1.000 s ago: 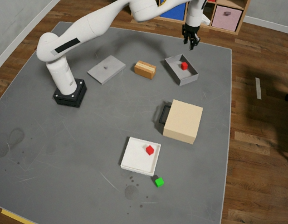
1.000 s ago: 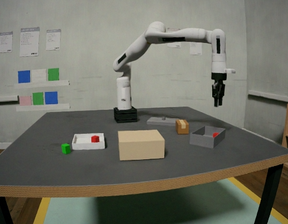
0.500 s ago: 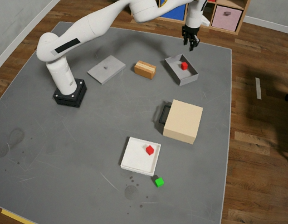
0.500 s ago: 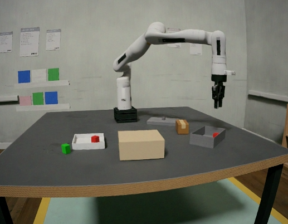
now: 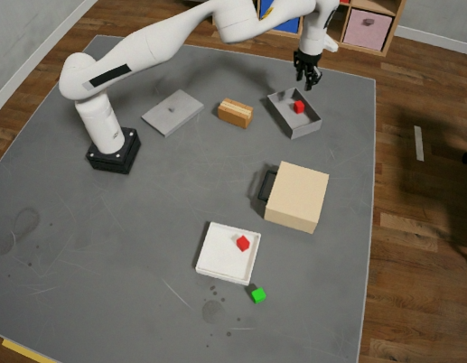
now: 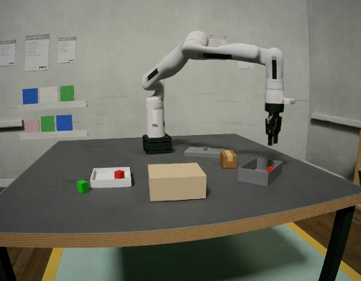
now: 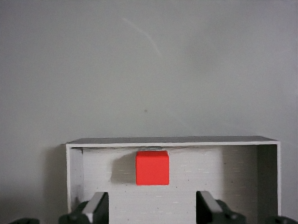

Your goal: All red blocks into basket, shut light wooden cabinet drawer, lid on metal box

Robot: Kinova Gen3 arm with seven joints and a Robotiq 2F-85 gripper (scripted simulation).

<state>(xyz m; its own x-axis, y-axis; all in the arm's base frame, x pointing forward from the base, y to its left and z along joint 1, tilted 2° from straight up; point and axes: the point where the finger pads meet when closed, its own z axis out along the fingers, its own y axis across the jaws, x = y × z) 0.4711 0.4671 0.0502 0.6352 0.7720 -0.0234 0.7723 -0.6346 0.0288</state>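
Right now my hand is 12 cm above the metal box, 4 cm to the left of it and 1 cm past it. The rest, counted from my hand: blue block (21 cm behind, 14 cm to the right, 13 cm below); then cardboard box (19 cm behind, 14 cm to the right, 11 cm below); then light wooden cabinet (37 cm to the right, 12 cm ahead, 11 cm below).
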